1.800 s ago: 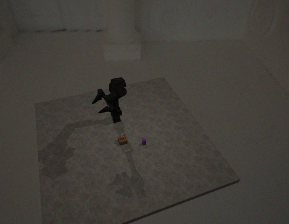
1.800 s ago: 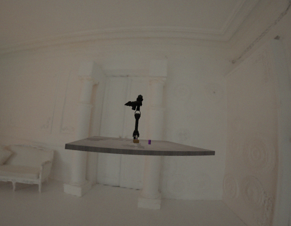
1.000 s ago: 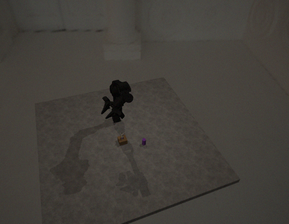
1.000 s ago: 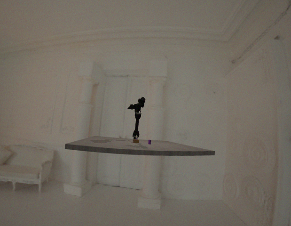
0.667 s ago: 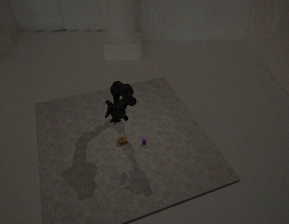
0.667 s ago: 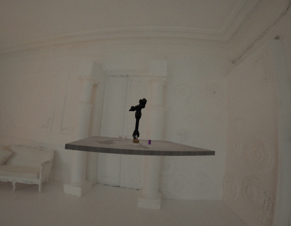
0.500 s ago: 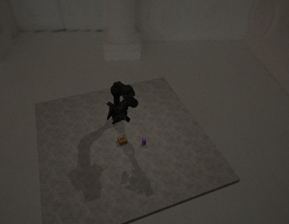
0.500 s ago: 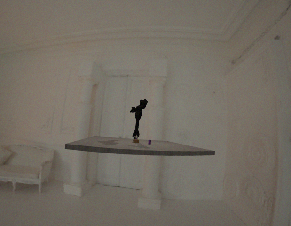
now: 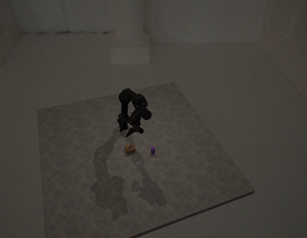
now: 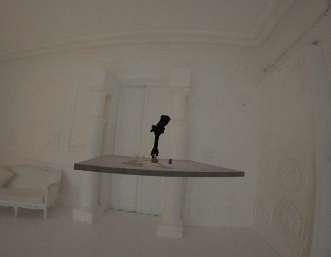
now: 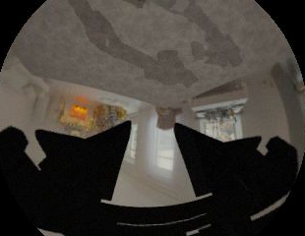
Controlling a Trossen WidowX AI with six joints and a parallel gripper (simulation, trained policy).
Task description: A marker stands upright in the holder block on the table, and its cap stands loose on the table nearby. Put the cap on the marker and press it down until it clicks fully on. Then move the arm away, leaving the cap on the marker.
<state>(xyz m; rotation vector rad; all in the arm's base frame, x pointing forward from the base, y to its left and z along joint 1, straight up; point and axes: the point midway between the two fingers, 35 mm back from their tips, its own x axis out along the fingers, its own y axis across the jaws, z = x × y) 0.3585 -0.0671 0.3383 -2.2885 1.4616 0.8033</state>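
Now: gripper tip 40 mm past the purple cap, 220 mm to the right of it and 290 mm above it. Also, from my gripper tip: holder block (120 mm behind, 70 mm to the left, 300 mm below).
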